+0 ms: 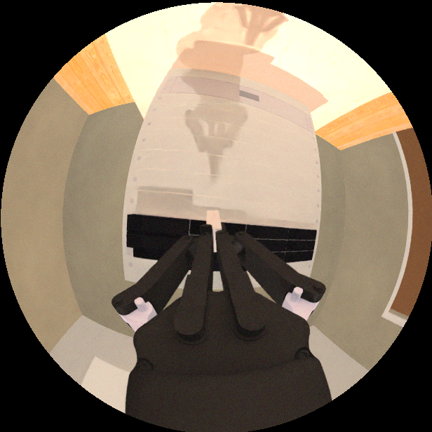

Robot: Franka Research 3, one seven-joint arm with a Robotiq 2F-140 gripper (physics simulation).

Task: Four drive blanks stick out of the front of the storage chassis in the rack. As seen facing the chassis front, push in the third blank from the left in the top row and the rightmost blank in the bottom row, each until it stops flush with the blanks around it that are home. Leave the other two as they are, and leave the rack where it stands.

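The storage chassis [282,245] is a black band across the pale rack [280,170], with thin light lines marking blank edges on its right part. At its far left a dark stepped edge [130,240] shows; I cannot tell how far any blank there stands out. My gripper [212,219] is shut and empty, its pale fingertips together in front of the middle of the chassis, over its upper edge. I cannot tell whether they touch it. The fingers and gripper body hide the middle of the lower part, and single blanks are hard to tell apart.
Pale panels with holes along both sides rise above the chassis, with a shadow of the gripper [215,127] on them. Grey-green walls [100,200] stand left and right. Wooden beams [95,75] show at the top, and a brown door-like panel [417,210] at the far right.
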